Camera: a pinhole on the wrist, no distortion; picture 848 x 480 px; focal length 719.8 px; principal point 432.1 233.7 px. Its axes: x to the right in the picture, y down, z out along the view. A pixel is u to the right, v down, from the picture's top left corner.
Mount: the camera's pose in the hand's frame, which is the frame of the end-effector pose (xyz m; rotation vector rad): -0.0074 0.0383 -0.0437 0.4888 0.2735 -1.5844
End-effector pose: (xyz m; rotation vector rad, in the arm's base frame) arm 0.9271 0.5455 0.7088 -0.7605 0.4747 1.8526
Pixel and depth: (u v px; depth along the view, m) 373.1 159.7 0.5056
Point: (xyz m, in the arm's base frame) 0.9855 0.7785 1.1000
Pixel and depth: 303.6 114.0 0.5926
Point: 0.9532 0.7955 1.2120
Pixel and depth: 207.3 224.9 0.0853
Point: 0.8992 0.5505 0.7536
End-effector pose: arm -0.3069 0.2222 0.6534 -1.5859 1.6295 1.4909
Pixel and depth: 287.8 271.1 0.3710
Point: -0.3523 0.5316 0.5539
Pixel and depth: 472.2 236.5 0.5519
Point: -0.2240 0.6839 0.4877
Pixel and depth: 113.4 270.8 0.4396
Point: -0.4604 0.6179 0.5475
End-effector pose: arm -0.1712 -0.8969 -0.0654 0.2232 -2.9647 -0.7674
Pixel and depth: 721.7 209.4 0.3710
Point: -0.0870 -1.0122 -0.3798
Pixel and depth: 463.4 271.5 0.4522
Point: -0.1364 -0.8872 -0.4612
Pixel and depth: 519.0 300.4 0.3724
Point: -0.1510 -0.9174 -0.3838
